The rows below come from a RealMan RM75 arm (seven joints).
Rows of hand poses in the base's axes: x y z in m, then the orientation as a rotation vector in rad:
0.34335 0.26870 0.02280 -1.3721 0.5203 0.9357
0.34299 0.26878 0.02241 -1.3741 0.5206 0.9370
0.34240 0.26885 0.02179 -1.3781 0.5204 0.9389
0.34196 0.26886 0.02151 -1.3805 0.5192 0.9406
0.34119 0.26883 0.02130 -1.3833 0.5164 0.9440
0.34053 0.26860 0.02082 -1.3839 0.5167 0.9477
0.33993 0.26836 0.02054 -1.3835 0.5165 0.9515
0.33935 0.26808 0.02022 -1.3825 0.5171 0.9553
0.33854 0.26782 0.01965 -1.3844 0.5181 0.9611
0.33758 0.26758 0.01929 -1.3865 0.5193 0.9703
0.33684 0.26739 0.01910 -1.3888 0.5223 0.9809
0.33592 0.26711 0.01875 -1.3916 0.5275 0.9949
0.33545 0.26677 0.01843 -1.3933 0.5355 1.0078
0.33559 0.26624 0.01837 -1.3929 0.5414 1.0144
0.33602 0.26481 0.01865 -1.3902 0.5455 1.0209
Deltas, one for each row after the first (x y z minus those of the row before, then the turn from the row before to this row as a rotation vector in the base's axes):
-0.00036 0.00008 -0.00039 -0.0018 0.0004 0.0015
-0.00059 0.00007 -0.00062 -0.0032 0.0000 0.0029
-0.00044 0.00001 -0.00028 -0.0014 -0.0003 0.0027
-0.00077 -0.00003 -0.00021 -0.0010 -0.0004 0.0047
-0.00066 -0.00023 -0.00048 -0.0006 0.0022 0.0026
-0.00060 -0.00024 -0.00028 0.0005 0.0023 0.0026
-0.00058 -0.00028 -0.00032 0.0006 0.0029 0.0020
-0.00081 -0.00026 -0.00057 -0.0020 0.0036 0.0043
-0.00096 -0.00024 -0.00036 -0.0022 0.0057 0.0066
-0.00074 -0.00019 -0.00019 -0.0033 0.0075 0.0068
-0.00092 -0.00028 -0.00035 -0.0047 0.0107 0.0083
-0.00047 -0.00034 -0.00032 -0.0052 0.0120 0.0059
0.00014 -0.00053 -0.00006 -0.0025 0.0075 0.0017
0.00043 -0.00143 0.00028 0.0002 0.0071 0.0015

